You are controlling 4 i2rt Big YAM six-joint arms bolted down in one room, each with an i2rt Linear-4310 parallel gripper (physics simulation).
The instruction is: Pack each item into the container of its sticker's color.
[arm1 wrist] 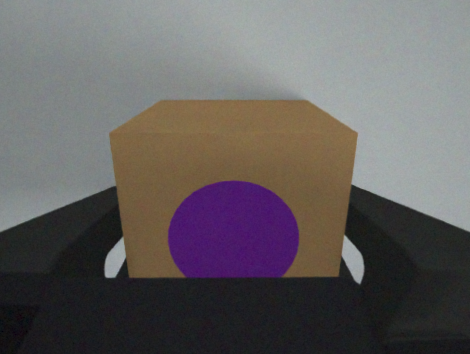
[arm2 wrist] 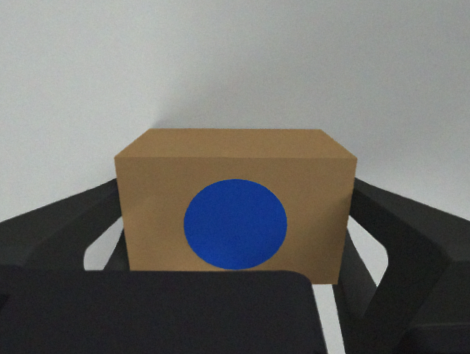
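In the arm1 wrist view, a brown box (arm1 wrist: 233,157) with a round purple sticker (arm1 wrist: 233,232) fills the middle. The arm1 gripper (arm1 wrist: 233,200) is shut on it, one dark finger at each side. In the arm2 wrist view, a wider brown box (arm2 wrist: 150,185) with a round blue sticker (arm2 wrist: 235,224) is in the middle. The arm2 gripper (arm2 wrist: 235,200) is shut on it, a finger at each side. The lower edge of the purple sticker is hidden by the gripper body. No container shows in either view. The arm3 and arm4 grippers do not show.
A plain light grey surface (arm1 wrist: 235,45) (arm2 wrist: 235,50) lies behind each box. A soft shadow falls on it just beyond each box's far edge. The height of the boxes over the surface is hard to tell.
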